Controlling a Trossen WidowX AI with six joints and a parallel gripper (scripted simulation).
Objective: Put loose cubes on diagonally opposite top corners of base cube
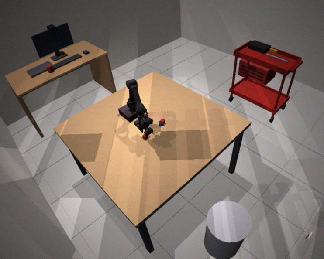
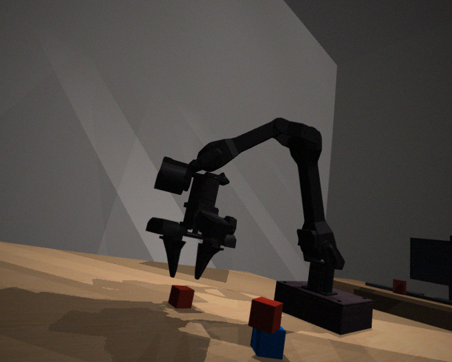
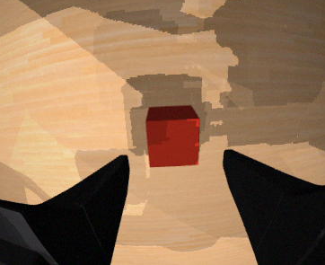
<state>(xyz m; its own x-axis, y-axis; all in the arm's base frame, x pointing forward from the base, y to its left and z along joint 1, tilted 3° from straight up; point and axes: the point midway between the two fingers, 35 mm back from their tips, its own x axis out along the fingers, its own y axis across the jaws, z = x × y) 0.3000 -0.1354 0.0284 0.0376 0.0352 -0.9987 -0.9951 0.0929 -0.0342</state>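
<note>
The blue cube lies 200 mm to the left of my gripper tip, 30 mm below it and 10 mm behind it.
</note>
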